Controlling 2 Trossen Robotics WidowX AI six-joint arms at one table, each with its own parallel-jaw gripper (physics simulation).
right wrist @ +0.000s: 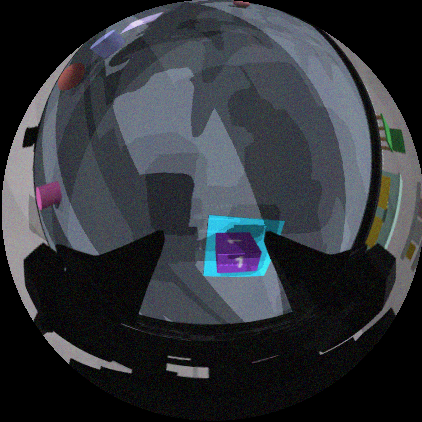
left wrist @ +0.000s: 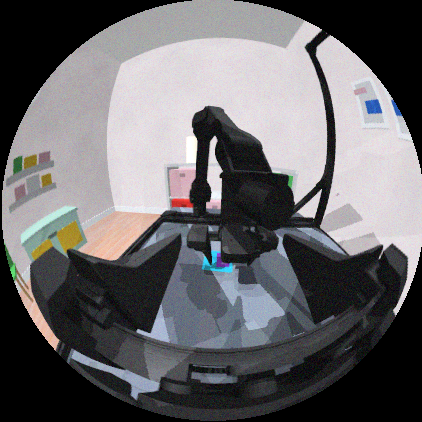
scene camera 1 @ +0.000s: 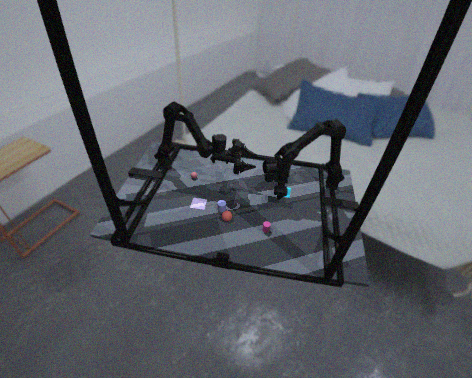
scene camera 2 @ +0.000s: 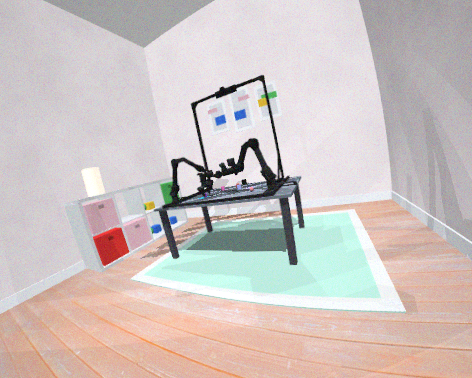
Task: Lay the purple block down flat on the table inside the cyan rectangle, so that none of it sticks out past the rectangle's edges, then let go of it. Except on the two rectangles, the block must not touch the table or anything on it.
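Places are measured from the left arm's base along level axes (x right, y ahead, z up), in millimetres.
Where they show: left gripper, fingertip midpoint: [left wrist: 233,238] [scene camera 1: 256,161] [scene camera 2: 214,175]; right gripper, fingertip midpoint: [right wrist: 214,236] [left wrist: 229,264] [scene camera 2: 207,195]; left arm's base, link origin: [scene camera 1: 164,164] [scene camera 2: 272,187]; right arm's base, link origin: [right wrist: 259,334] [left wrist: 199,213] [scene camera 1: 331,184] [scene camera 2: 175,201].
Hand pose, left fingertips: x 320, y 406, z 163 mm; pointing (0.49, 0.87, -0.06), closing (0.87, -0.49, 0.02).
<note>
Each offset is from my left fingertips to the top centre of the thing. "spot": to the spot under its first point.
The purple block {dx +73, dy +123, dz -150 mm} [left wrist: 220,260] [right wrist: 237,252] rests on the cyan rectangle {spot: dx +85, dy +164, dz -181 mm} [scene camera 1: 288,192] [left wrist: 209,268] [right wrist: 218,222]. In the right wrist view cyan shows around its visible sides, and it looks low and level; a finger covers the rectangle's lower right edge. My right gripper [right wrist: 214,236] [scene camera 1: 281,194] is open and points down over the block. The block lies toward the right finger in the right wrist view, with a gap showing at the left finger. My left gripper [scene camera 1: 249,167] is open and empty, held above the table, away from the block.
A lavender rectangle {spot: dx +15, dy -302, dz -180 mm} [scene camera 1: 198,203] [right wrist: 142,22], a blue-violet cylinder {dx +84, dy -204, dz -141 mm} [scene camera 1: 222,205] [right wrist: 108,44], a red ball {dx +155, dy -204, dz -132 mm} [scene camera 1: 227,216] [right wrist: 71,76], a pink cylinder {dx +271, dy -55, dz -141 mm} [scene camera 1: 267,227] [right wrist: 49,195] and a smaller red ball {dx -181, dy -271, dz -148 mm} [scene camera 1: 194,175] lie on the table. Black frame rails [scene camera 1: 280,274] border it.
</note>
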